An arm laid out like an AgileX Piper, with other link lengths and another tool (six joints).
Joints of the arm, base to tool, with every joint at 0 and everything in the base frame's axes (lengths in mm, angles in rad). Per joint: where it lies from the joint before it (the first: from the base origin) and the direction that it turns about. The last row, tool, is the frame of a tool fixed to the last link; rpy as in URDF.
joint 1: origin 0 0 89.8 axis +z
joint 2: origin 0 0 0 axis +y
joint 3: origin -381.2 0 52.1 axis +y
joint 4: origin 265.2 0 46.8 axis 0.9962 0 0.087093
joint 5: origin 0 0 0 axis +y
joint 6: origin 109.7 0 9.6 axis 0.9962 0 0.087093
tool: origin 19.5 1 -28.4 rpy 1.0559 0.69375 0.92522
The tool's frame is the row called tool.
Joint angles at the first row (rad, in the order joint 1, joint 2, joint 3, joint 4, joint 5, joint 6):
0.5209 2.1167 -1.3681 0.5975 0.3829 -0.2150
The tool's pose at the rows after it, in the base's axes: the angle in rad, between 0 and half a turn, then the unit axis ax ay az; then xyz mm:
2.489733, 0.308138, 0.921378, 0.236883, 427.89, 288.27, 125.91
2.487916, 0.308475, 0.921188, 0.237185, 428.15, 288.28, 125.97
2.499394, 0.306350, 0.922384, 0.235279, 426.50, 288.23, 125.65
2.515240, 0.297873, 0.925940, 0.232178, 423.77, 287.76, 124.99
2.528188, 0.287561, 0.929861, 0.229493, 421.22, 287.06, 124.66
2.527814, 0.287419, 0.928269, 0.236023, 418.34, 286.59, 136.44
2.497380, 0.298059, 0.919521, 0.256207, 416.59, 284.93, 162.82
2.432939, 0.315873, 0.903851, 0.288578, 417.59, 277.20, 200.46
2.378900, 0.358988, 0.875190, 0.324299, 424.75, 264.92, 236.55
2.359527, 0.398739, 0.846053, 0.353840, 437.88, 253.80, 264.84
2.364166, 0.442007, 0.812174, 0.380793, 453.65, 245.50, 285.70
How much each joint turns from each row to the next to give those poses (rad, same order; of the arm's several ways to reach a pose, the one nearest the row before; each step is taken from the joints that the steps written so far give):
0.0000 0.0000 0.0000 0.0023 -0.0132 0.0039
0.0000 0.0000 0.0000 -0.0001 -0.0020 0.0001
0.0000 0.0000 0.0000 0.0001 0.0129 0.0000
0.0000 0.0000 0.0000 -0.0022 0.0219 -0.0085
0.0000 -0.0007 0.0000 -0.0036 0.0209 -0.0114
0.0000 -0.0237 0.0000 0.0000 0.0155 0.0047
-0.0022 -0.0514 0.0000 0.0062 -0.0038 0.0130
-0.0138 -0.0723 0.0000 0.0168 -0.0250 0.0000
-0.0313 -0.0589 -0.0104 0.0554 -0.0339 0.0020
-0.0391 -0.0231 -0.0432 0.0632 0.0012 0.0000
-0.0371 0.0001 -0.0505 0.0819 0.0022 0.0023

